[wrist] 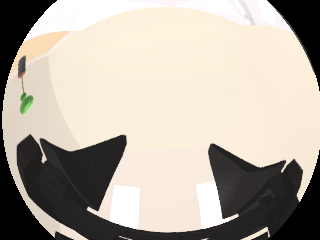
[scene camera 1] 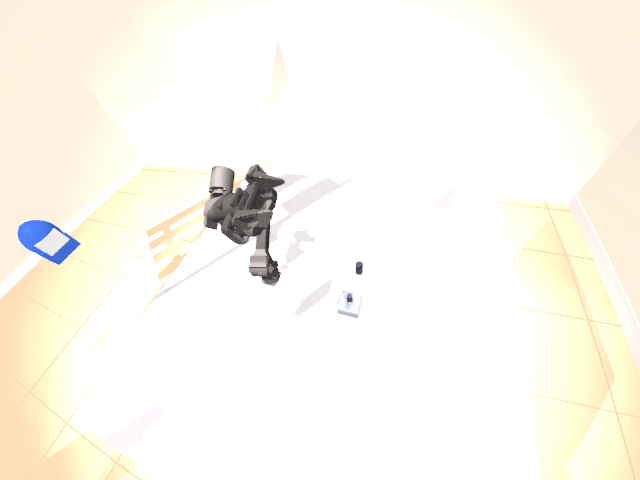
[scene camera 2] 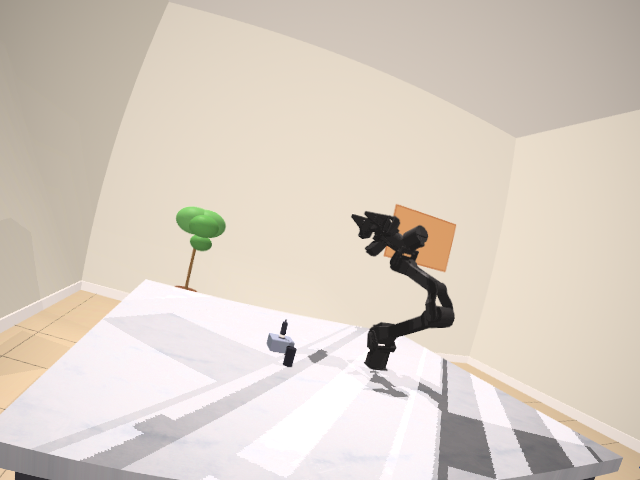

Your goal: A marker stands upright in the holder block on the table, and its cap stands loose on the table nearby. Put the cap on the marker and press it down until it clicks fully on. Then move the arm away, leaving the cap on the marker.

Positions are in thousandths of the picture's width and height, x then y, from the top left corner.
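Observation:
Visible: the gripper (scene camera 1: 435,407), (scene camera 2: 560,445), (wrist: 527,602).

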